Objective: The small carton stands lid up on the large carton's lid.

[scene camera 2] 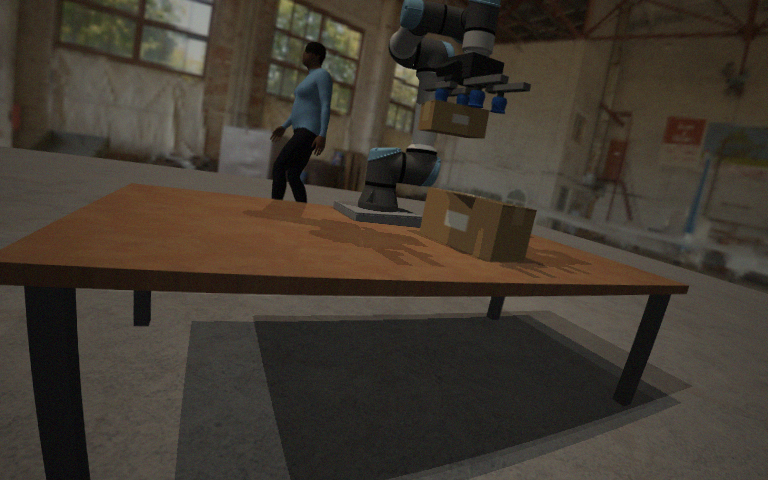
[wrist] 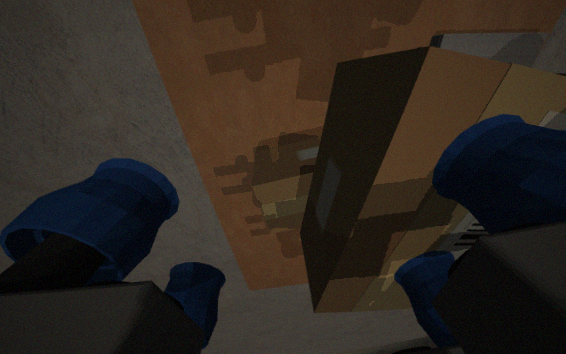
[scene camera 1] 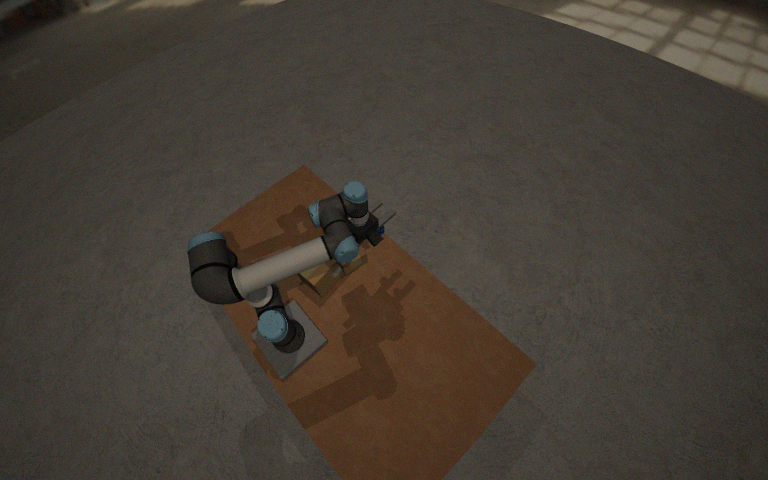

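Observation:
The small carton hangs from my suction gripper, roughly level, with tape and a printed label on its upper face in the wrist view. The cups on one side are on it; the blue cups on the other side hang free beside it. The large carton stands on the table well below, with a wide air gap between the two. In scene camera 1, the arm hides part of the large carton. In the wrist view, the small carton covers much of the large one.
The brown table carries the arm's grey base plate, beside the large carton. Shadows of the arm fall across the table. A person in a blue top stands behind the table.

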